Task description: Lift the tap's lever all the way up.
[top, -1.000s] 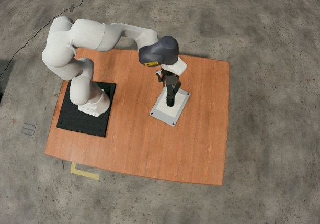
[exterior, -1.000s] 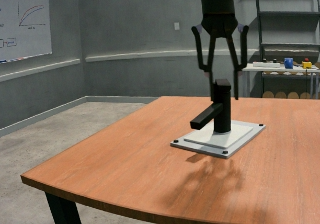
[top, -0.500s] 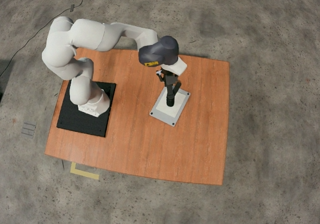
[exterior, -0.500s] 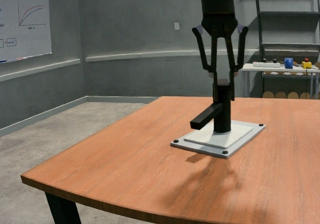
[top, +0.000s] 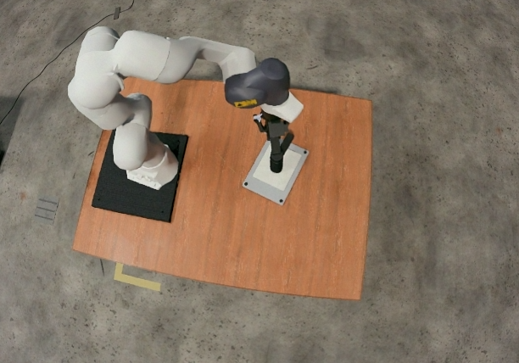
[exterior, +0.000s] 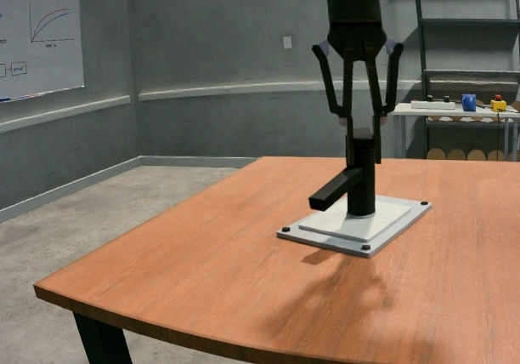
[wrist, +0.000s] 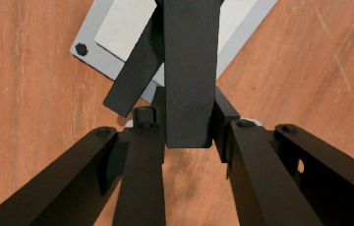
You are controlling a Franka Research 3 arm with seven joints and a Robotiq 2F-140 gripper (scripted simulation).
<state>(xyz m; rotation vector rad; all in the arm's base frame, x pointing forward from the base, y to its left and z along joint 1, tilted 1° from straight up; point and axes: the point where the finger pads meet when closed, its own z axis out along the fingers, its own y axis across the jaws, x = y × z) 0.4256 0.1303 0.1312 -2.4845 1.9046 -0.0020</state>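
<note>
Now: hand 1 cm short of the lever and 3 cm to the left of it. From my hand the other things lie so: black tap: 2 cm ahead, 5 cm to the right, 4 cm below.
</note>
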